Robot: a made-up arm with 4 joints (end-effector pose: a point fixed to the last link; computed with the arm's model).
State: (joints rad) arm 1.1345 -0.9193 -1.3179 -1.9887
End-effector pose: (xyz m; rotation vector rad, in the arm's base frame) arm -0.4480 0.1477 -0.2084 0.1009 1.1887 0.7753
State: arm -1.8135 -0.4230 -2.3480 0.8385
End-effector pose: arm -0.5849 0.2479 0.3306 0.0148 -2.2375 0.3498
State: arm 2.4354 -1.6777 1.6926 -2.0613
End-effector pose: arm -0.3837 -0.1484 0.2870 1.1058 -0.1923 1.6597
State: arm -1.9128 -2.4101 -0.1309 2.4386
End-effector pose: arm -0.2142 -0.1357 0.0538 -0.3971 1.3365 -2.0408
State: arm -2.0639 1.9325 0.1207 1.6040
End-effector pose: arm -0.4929 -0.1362 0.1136 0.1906 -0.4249 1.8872
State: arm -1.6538 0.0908 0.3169 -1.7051
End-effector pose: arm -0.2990 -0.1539 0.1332 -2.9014 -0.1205 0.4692
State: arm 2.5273 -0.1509 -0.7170 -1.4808
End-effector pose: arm -0.3857 -0.1604 -0.2117 -1.0517 0.7459 -0.1779
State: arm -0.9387 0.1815 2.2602 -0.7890
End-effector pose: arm -0.4827 -0.1490 0.0694 0.7028 0.2759 -2.3324
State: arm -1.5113 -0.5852 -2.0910 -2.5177
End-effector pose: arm -0.4775 0.0403 0.4288 1.6784 0.8466 2.4688
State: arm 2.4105 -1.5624 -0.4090 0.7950
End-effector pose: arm -0.1273 -0.2714 -0.1161 1.9668 1.0606 -1.7035
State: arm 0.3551 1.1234 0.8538 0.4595
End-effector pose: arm -0.3921 0.0693 -0.0489 -1.1673 1.1553 -0.7465
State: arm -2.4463 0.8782 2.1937 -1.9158
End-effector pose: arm -0.4117 -0.2365 -0.1920 1.6676 1.1963 -2.1812
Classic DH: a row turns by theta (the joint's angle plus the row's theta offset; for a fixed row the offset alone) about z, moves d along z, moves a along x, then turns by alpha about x. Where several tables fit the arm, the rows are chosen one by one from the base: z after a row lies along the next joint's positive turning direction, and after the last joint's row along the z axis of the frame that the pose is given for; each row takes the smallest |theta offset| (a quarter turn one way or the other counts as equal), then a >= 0, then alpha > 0; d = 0 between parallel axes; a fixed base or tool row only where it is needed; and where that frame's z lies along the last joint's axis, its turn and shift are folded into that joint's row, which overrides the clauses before.
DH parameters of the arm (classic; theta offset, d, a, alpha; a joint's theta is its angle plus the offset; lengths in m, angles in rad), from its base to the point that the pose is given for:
base (fixed): -1.5708 0.0642 0 1.5708
joint 1: 1.5708 0.298 0.0174 -1.5708
joint 2: -1.5708 0.1438 0.1867 1.5708
joint 3: 1.5708 0.0407 0.0049 1.5708
joint 4: 0 -0.1846 0.1701 1.5708
tool (fixed): -1.5708 -0.013 0 0

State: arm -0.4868 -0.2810 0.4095 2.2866
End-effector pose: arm -0.3147 0.0399 -0.0895 -1.7019 0.3966 -0.3939
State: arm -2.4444 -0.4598 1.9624 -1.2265
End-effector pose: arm -0.5177 0.0187 0.0004 -1.2405 -0.9415 1.9311
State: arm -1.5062 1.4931 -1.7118 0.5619
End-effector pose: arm -0.4673 -0.3379 0.3933 1.8932 -0.6970 1.8665
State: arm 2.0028 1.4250 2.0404 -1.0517
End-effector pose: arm -0.2248 0.2191 0.0362 -2.0035 -1.8639 -1.0951
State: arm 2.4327 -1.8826 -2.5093 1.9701
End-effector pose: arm -0.0252 -0.3682 0.0143 -0.6723 0.2563 -1.3270
